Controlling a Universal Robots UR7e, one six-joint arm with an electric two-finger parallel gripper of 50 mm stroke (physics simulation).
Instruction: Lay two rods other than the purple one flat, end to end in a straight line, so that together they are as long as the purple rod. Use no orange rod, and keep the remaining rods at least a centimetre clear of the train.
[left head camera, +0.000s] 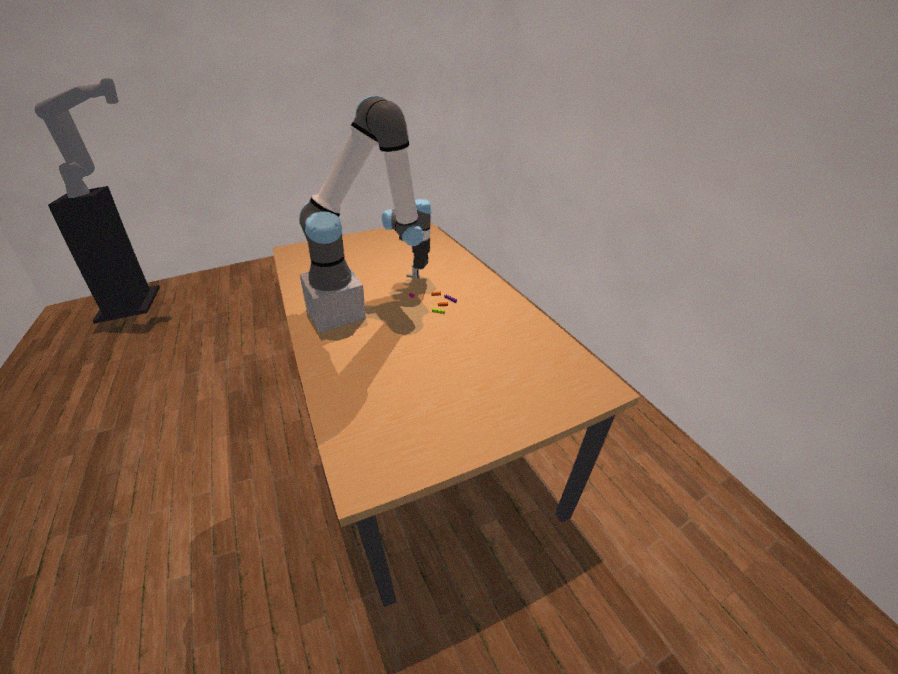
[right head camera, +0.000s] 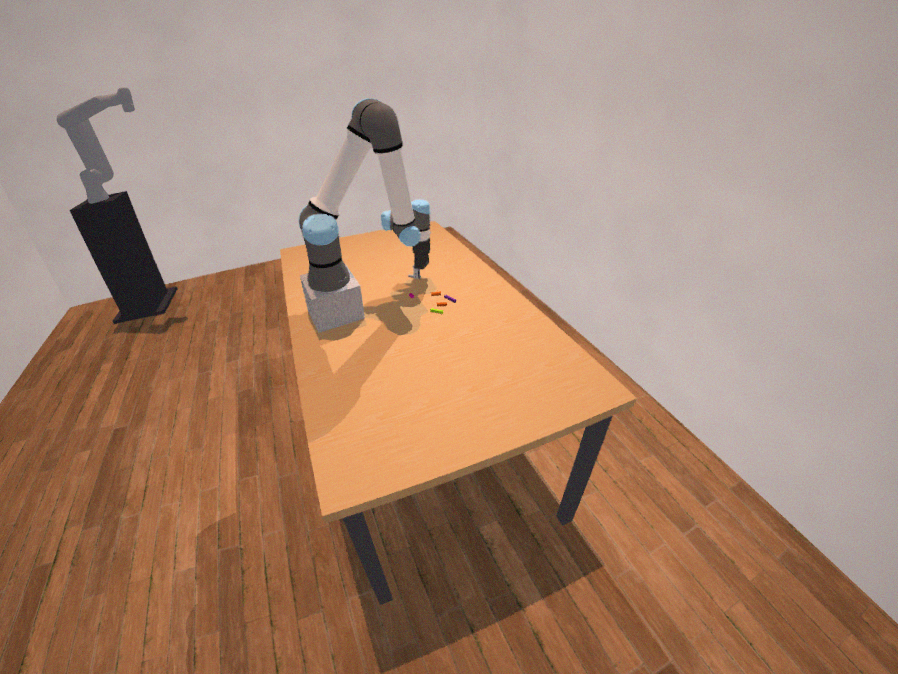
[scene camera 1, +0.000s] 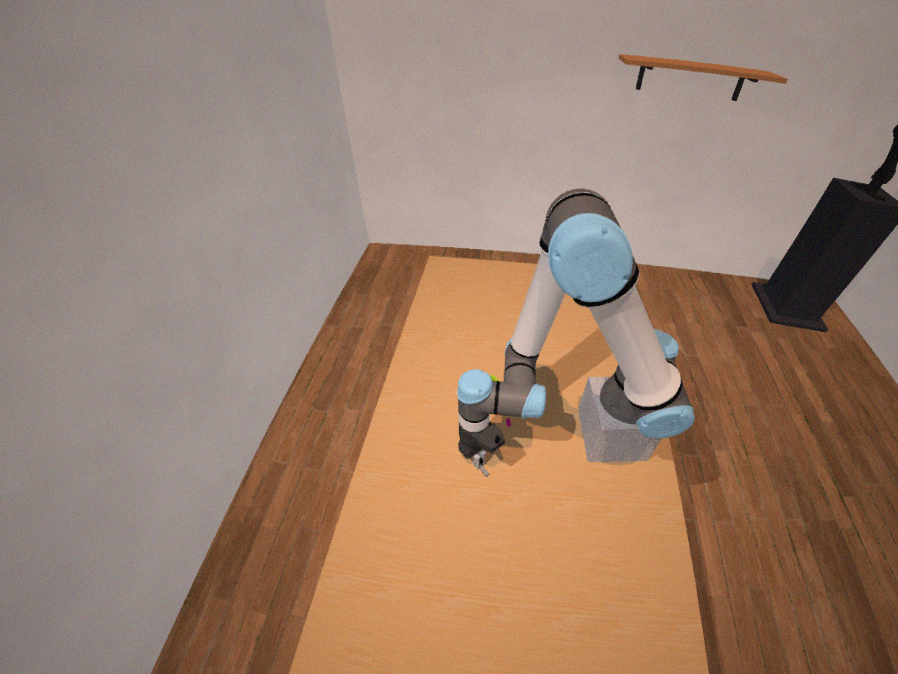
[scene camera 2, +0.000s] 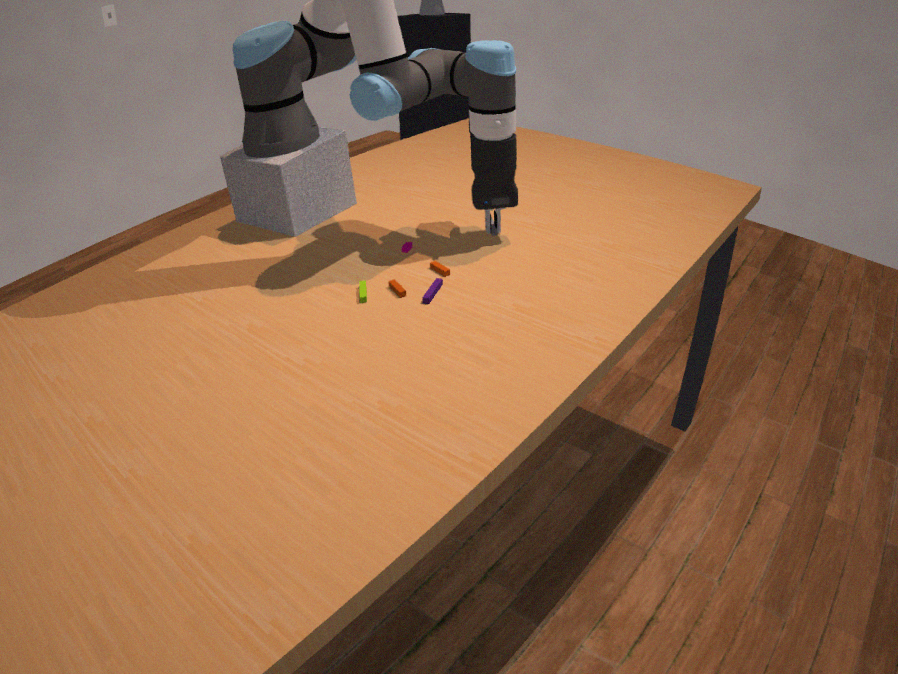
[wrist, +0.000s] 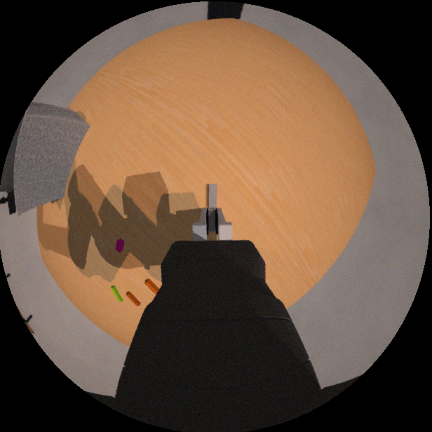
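Where they show: gripper, fingertip midpoint: (left head camera: 415, 277) (right head camera: 416, 277) (scene camera 1: 478, 464) (scene camera 2: 493, 230); arm's base, link origin: (left head camera: 330, 279) (right head camera: 329, 280) (scene camera 1: 627, 401) (scene camera 2: 281, 142).
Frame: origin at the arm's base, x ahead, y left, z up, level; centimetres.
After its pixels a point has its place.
My gripper (left head camera: 415, 275) @[x 37.1, y 19.0, z -15.2 cm] (scene camera 2: 493, 230) @[x 37.1, y 19.0, z -15.2 cm] (wrist: 211, 215) points down and is shut on a grey rod (scene camera 1: 483, 471) @[x 35.2, y 21.0, z -14.7 cm] (wrist: 212, 194), which sticks out past the fingertips, low over the table; whether it touches the table I cannot tell. A short magenta rod (left head camera: 412, 295) @[x 31.0, y 3.2, z -14.7 cm] (scene camera 1: 508, 421) @[x 31.0, y 3.9, z -14.5 cm] (scene camera 2: 406, 246) @[x 31.4, y 3.3, z -14.5 cm] (wrist: 120, 245) lies in the arm's shadow. The purple rod (left head camera: 450, 298) @[x 44.6, y -3.9, z -14.9 cm] (right head camera: 449, 298) @[x 44.5, y -3.8, z -14.9 cm] (scene camera 2: 432, 290) @[x 45.4, y -4.3, z -14.5 cm] lies flat; the gripper body hides it in the wrist view. A lime rod (left head camera: 438, 311) @[x 36.9, y -11.3, z -14.9 cm] (scene camera 2: 362, 291) @[x 37.7, y -11.3, z -14.5 cm] (wrist: 117, 293) lies apart from it.
Two orange rods lie near the purple one: one orange rod (scene camera 2: 439, 268) @[x 41.1, y 1.5, z -14.7 cm] (wrist: 152, 286) nearer the gripper, the other orange rod (scene camera 2: 397, 288) @[x 41.0, y -7.3, z -14.5 cm] (wrist: 133, 298) between purple and lime. The grey base block (left head camera: 333, 301) @[x -0.6, y -9.0, z -4.1 cm] (scene camera 2: 290, 181) @[x 10.1, y -5.0, z -4.7 cm] stands on the table (left head camera: 471, 384) @[x 32.9, y -51.9, z -15.6 cm] (scene camera 2: 290, 435) @[x 55.0, y -36.3, z -15.5 cm].
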